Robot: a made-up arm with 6 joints.
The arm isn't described. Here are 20 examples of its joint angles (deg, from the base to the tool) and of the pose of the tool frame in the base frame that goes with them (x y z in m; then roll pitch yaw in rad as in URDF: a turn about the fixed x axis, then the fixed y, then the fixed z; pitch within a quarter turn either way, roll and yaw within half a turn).
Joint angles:
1: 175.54 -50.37 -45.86 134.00 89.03 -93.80
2: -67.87 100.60 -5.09 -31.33 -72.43 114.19
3: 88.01 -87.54 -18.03 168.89 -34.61 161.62
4: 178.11 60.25 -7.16 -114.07 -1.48 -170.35
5: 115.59 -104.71 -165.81 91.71 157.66 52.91
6: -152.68 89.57 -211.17 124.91 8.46 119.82
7: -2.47 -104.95 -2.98 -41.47 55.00 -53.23
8: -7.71 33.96 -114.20 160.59 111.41 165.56
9: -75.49 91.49 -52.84 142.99 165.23 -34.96
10: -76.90 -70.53 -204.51 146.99 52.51 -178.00
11: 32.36 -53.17 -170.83 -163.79 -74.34 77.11
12: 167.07 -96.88 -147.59 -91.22 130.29 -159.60
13: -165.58 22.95 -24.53 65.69 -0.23 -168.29
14: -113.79 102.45 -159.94 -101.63 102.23 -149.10
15: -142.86 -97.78 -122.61 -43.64 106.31 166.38
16: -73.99 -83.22 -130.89 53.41 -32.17 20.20
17: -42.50 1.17 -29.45 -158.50 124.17 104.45
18: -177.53 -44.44 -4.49 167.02 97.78 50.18
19: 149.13 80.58 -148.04 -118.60 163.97 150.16
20: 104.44 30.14 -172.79 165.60 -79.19 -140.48
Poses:
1: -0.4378 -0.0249 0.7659 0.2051 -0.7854 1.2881
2: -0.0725 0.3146 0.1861 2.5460 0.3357 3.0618
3: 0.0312 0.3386 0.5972 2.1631 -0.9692 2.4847
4: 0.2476 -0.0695 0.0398 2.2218 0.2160 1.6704
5: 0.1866 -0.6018 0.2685 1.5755 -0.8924 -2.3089
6: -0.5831 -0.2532 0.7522 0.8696 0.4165 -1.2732
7: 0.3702 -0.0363 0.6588 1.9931 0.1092 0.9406
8: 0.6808 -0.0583 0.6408 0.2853 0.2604 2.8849
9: 0.0585 -0.0241 -0.0902 -0.1303 0.8849 -1.2868
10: -0.1541 0.7253 0.3009 -2.5072 0.4750 -0.9955
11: -0.3974 -0.2196 0.8484 0.4995 0.3082 2.1408
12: 0.6800 -0.0481 0.5228 1.8686 -0.0180 -2.7255
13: -0.2594 -0.0052 -0.0338 3.1139 0.0100 -1.0994
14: -0.3650 -0.5977 0.1496 -1.2870 0.0044 1.0810
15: 0.4036 0.3904 0.7942 0.7753 1.2338 -2.4391
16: -0.2451 0.5654 0.8017 0.9099 0.5513 -2.7236
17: 0.3149 -0.3408 0.2238 0.4569 -0.2923 0.7245
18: -0.4522 -0.0400 0.3335 0.3682 0.5043 -2.0287
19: -0.5113 0.3930 0.3710 -1.0535 -0.1271 -1.8996
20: -0.0701 0.3657 0.9078 -2.3306 -0.9001 0.6181
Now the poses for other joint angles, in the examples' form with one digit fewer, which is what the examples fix.
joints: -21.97 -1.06 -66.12 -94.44 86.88 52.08
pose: 0.528 -0.298 0.462 1.513 -0.506 -0.275
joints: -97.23 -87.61 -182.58 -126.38 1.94 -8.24
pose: 0.145 0.745 0.362 -1.604 -0.778 -0.076
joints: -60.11 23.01 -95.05 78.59 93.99 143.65
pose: 0.403 -0.529 0.465 1.746 0.299 2.274
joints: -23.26 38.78 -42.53 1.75 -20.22 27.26
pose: 0.340 -0.149 -0.028 -2.939 -0.368 -0.951
